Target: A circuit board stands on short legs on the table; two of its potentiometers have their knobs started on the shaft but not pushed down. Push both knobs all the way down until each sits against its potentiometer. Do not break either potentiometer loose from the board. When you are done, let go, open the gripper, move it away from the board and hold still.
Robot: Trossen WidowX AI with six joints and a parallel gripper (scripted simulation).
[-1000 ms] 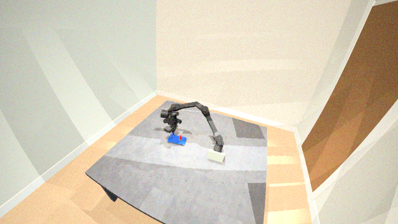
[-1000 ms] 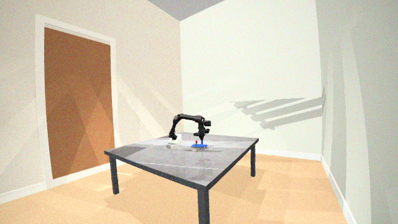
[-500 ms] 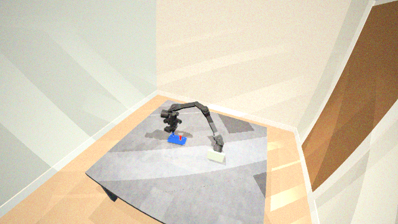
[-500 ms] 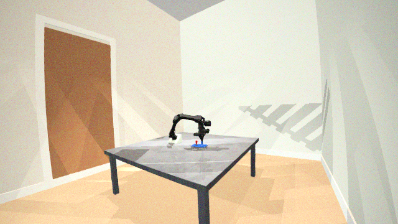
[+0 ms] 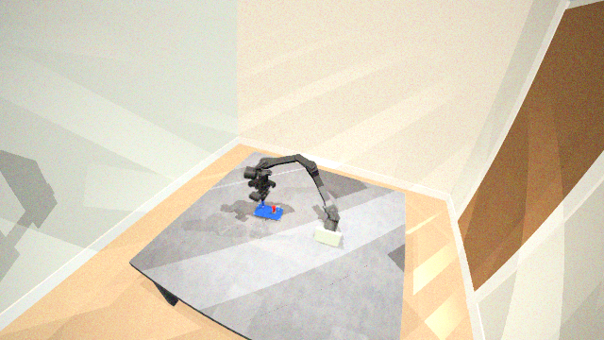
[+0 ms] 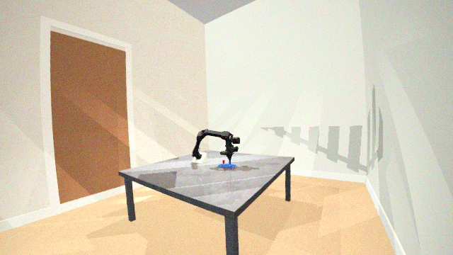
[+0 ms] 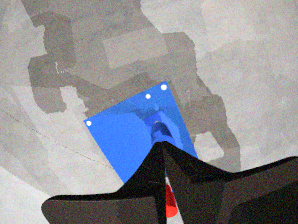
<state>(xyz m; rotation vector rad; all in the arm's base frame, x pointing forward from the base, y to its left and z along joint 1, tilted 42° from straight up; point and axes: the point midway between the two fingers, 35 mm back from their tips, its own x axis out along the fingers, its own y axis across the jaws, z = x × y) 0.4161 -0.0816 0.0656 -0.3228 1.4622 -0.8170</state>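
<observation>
The blue knob is 1 cm below my gripper tip. Round my gripper tip: red knob (8 cm behind, 2 cm to the left, 2 cm below).
</observation>
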